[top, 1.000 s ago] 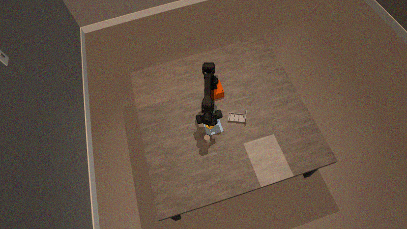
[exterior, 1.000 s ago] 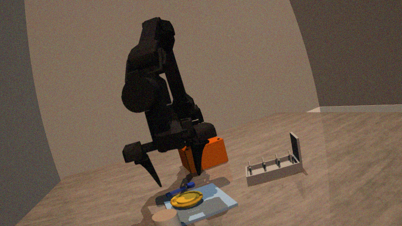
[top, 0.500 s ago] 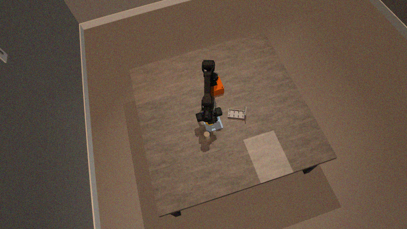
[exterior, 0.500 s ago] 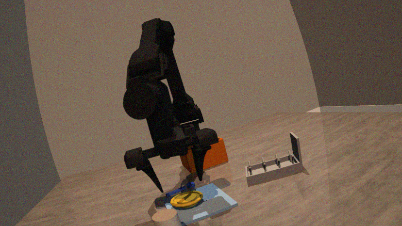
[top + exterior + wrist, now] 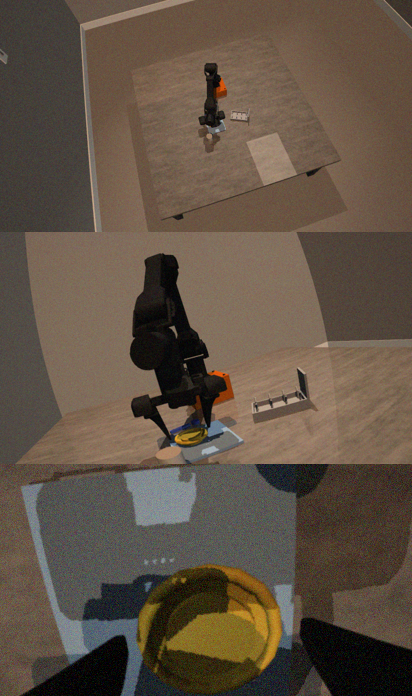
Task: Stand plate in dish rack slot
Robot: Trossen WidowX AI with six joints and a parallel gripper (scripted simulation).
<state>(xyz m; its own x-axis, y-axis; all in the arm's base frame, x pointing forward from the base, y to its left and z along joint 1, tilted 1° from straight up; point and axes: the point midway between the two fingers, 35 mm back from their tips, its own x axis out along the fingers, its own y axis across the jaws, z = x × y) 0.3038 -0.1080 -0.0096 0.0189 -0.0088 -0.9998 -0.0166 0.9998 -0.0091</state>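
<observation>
My gripper tip is 1 cm above the yellow plate. The rest, counted from my gripper tip: cream cup 11 cm ahead, 5 cm to the right; then blue spoon 11 cm behind, 2 cm below, 1 cm to the left; then light blue mat 2 cm to the left, 2 cm below.
</observation>
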